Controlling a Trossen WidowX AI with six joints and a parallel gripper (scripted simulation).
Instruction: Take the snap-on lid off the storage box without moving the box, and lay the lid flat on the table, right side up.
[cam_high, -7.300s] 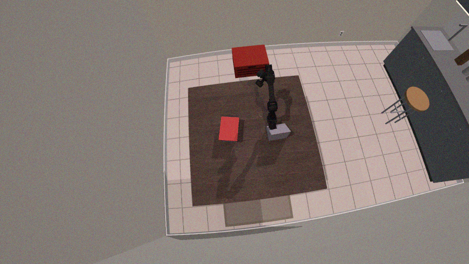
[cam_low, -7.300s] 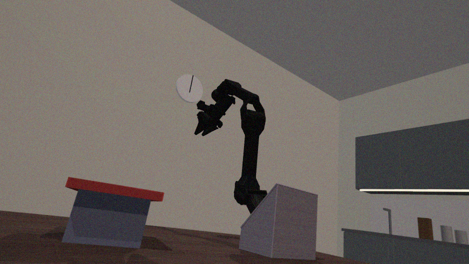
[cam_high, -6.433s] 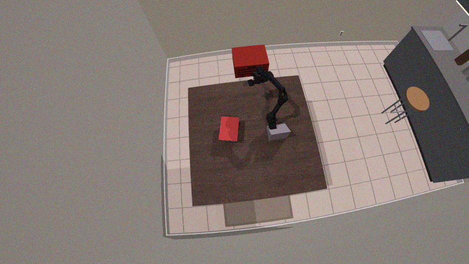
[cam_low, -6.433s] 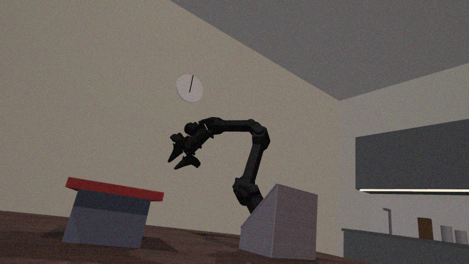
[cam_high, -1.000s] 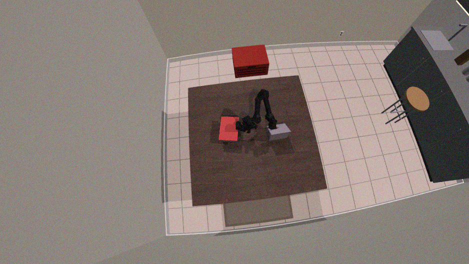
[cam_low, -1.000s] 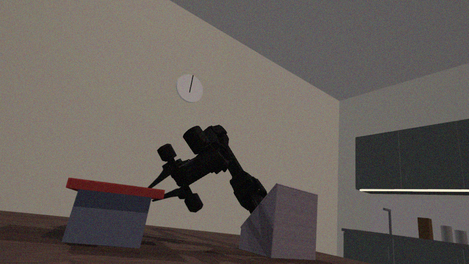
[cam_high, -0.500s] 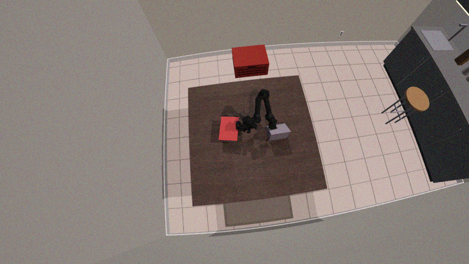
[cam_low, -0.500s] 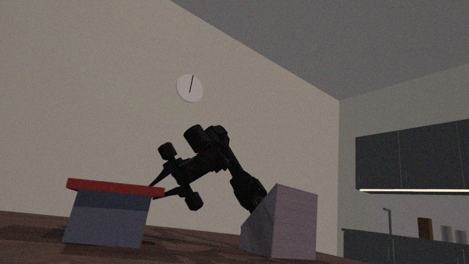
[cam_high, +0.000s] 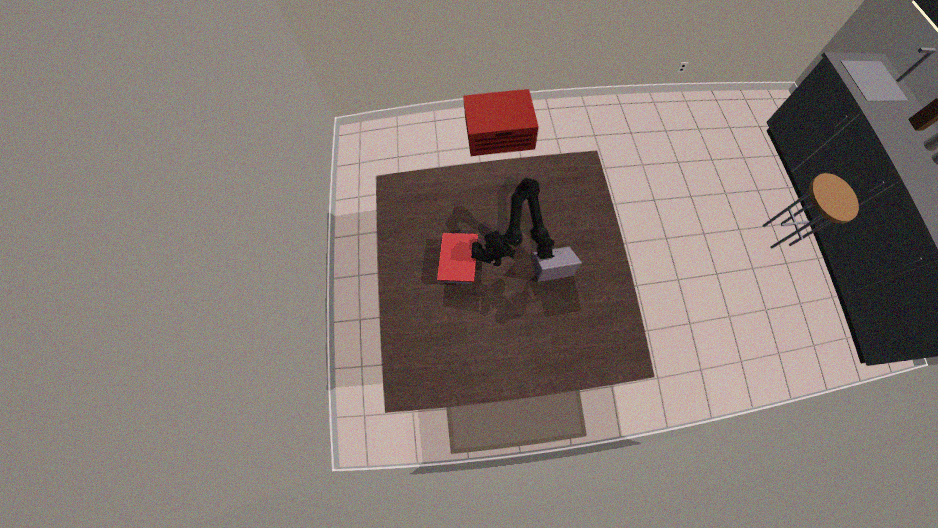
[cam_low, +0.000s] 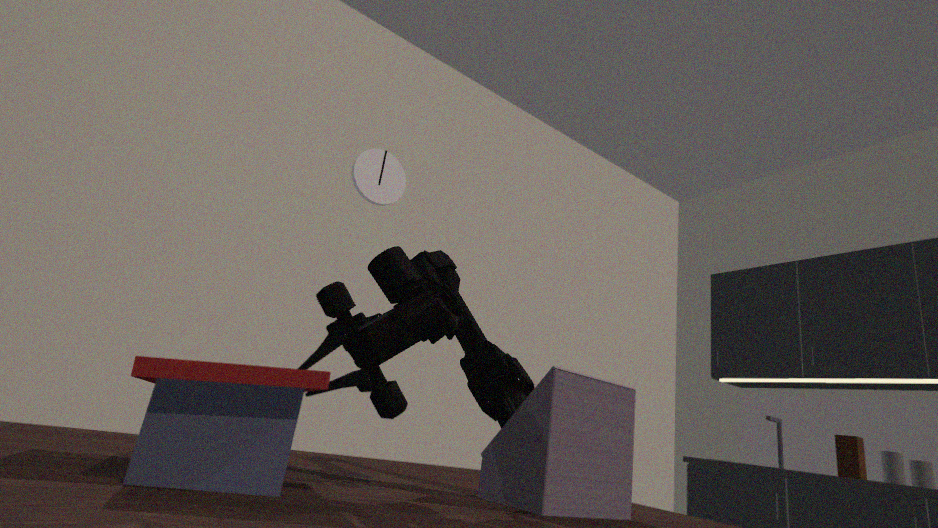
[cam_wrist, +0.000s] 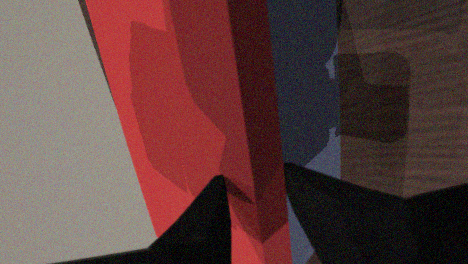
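Now: the red lid 7 cm ahead of my gripper tip and 2 cm to the right of it. Round my gripper tip: blue-grey storage box: 7 cm ahead, 2 cm to the right, 6 cm below.
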